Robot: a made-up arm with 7 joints.
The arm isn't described. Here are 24 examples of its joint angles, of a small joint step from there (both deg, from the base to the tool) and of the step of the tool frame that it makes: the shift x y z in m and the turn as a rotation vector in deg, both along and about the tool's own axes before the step.
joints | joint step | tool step
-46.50 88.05 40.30 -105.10 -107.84 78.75 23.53 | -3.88 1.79 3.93 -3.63 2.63 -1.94 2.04 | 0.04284 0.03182 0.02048 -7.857 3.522 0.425
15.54 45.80 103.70 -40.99 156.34 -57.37 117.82 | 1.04 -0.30 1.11 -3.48 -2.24 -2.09 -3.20 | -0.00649 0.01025 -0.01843 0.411 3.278 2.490
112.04 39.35 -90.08 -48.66 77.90 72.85 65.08 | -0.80 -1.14 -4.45 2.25 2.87 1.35 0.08 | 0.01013 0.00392 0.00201 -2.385 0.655 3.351
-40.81 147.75 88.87 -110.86 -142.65 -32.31 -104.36 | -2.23 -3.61 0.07 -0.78 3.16 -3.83 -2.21 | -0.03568 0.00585 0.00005 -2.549 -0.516 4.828
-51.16 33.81 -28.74 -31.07 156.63 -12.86 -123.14 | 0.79 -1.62 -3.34 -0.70 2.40 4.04 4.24 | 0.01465 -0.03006 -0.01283 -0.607 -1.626 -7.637
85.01 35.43 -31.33 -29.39 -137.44 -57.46 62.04 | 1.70 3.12 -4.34 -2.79 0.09 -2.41 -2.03 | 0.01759 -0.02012 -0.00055 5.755 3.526 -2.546
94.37 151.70 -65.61 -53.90 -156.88 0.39 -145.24 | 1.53 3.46 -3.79 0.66 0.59 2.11 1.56 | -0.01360 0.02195 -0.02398 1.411 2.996 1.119
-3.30 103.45 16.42 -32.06 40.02 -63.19 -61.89 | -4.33 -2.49 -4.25 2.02 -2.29 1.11 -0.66 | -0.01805 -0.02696 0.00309 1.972 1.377 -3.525
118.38 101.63 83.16 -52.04 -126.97 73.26 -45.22 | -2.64 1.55 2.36 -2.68 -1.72 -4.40 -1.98 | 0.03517 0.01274 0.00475 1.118 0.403 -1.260
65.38 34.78 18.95 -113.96 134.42 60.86 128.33 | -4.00 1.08 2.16 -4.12 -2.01 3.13 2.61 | 0.02861 0.01678 -0.02458 3.928 -1.729 7.725
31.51 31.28 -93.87 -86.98 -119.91 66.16 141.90 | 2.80 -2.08 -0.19 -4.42 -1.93 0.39 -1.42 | 0.00992 -0.04208 0.02245 -2.991 -4.851 -0.932
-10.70 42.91 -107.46 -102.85 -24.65 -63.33 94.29 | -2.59 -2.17 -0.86 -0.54 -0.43 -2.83 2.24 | -0.00513 0.00689 0.02199 0.290 3.206 -4.588
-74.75 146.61 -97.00 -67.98 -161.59 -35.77 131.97 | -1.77 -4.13 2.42 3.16 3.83 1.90 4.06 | -0.01426 0.03674 0.00920 -8.854 -6.748 -1.890
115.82 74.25 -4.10 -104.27 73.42 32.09 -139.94 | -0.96 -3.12 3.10 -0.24 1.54 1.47 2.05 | 0.00055 0.01153 -0.00760 -6.226 -0.561 0.886
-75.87 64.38 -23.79 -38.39 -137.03 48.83 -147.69 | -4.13 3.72 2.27 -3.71 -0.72 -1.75 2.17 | 0.02453 0.01454 0.07740 1.834 -6.140 -2.132
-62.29 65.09 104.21 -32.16 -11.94 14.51 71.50 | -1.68 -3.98 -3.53 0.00 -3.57 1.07 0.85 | -0.00234 0.03757 -0.03681 1.947 3.646 5.612
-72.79 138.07 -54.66 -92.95 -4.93 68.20 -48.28 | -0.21 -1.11 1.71 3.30 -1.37 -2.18 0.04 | 0.01273 0.00826 -0.00075 -1.710 0.767 -0.154
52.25 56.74 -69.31 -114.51 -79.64 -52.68 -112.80 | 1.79 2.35 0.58 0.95 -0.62 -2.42 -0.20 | -0.01899 0.01950 -0.00344 -3.134 -2.073 1.499
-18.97 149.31 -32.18 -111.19 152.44 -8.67 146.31 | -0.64 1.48 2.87 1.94 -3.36 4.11 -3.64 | 0.00749 -0.00281 -0.02561 7.024 3.500 4.698
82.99 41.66 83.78 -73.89 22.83 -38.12 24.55 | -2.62 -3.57 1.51 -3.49 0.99 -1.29 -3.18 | -0.02211 -0.01626 -0.00880 0.578 -3.145 3.023
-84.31 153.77 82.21 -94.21 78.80 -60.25 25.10 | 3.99 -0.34 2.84 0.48 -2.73 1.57 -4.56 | -0.01114 -0.00148 -0.01274 3.589 2.730 2.667
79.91 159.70 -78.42 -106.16 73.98 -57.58 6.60 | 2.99 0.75 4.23 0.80 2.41 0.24 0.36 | 0.00613 0.01459 0.02342 1.178 -0.680 0.650
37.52 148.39 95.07 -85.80 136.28 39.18 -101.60 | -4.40 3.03 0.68 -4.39 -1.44 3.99 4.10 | -0.01422 0.01795 0.06547 7.464 -2.969 -3.272
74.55 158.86 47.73 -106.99 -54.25 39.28 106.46 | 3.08 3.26 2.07 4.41 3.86 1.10 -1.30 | 0.02899 -0.00032 0.00372 -2.410 1.448 1.175
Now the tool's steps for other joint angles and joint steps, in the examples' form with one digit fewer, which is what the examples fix.
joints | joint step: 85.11 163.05 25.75 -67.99 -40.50 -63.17 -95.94 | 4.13 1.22 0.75 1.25 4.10 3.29 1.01
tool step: 0.0351 0.0027 0.0080 -3.07 2.34 -2.05
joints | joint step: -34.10 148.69 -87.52 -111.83 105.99 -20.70 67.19 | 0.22 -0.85 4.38 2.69 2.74 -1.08 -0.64
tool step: 0.0152 -0.0177 0.0196 2.48 -2.72 -4.03
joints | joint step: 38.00 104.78 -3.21 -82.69 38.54 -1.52 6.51 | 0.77 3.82 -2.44 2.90 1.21 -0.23 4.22
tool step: -0.0076 0.0204 -0.0085 -2.39 3.30 -0.29
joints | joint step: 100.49 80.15 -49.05 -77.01 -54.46 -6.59 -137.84 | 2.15 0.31 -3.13 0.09 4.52 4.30 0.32
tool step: -0.0173 0.0357 -0.0073 -3.86 -4.44 0.25
